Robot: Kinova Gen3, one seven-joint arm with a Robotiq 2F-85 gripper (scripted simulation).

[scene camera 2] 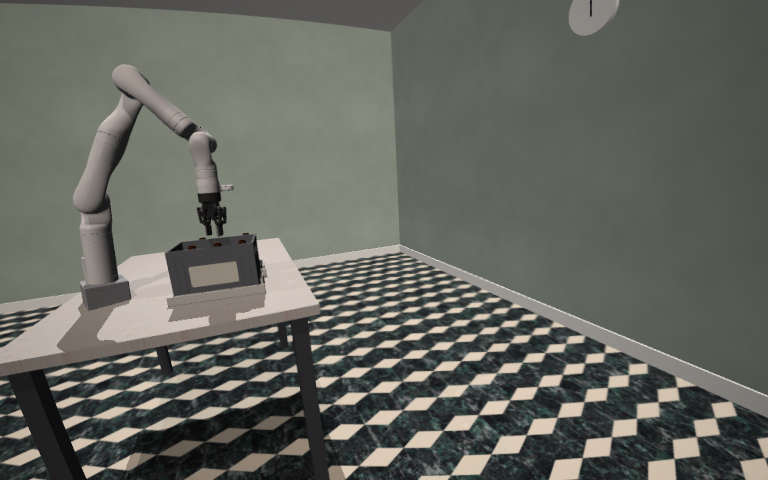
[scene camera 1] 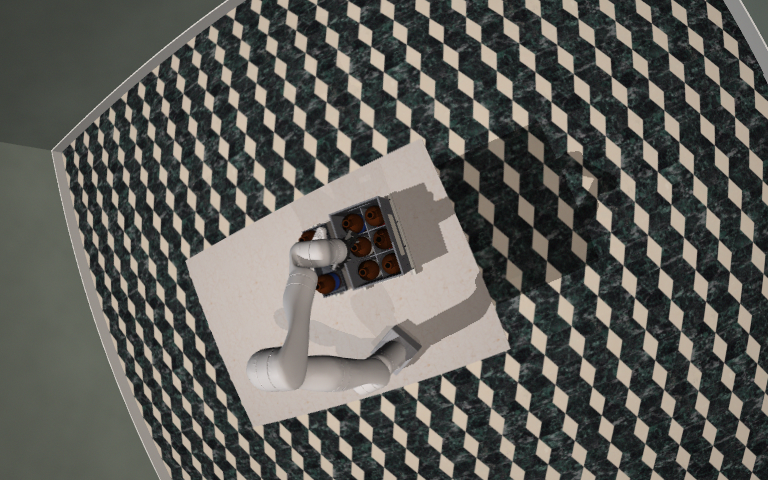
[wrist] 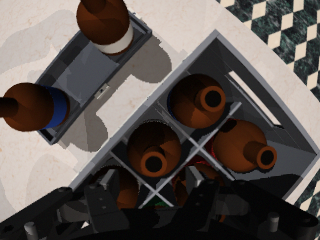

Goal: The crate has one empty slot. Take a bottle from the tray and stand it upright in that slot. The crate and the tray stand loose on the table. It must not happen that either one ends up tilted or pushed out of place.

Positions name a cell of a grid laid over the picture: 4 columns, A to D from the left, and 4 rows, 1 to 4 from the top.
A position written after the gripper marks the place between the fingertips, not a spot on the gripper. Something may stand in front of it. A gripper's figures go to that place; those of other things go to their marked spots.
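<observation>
Gripper (wrist: B3), 17 cm from the lens. Grey crate (wrist: C1), 22 cm from the lens.
</observation>
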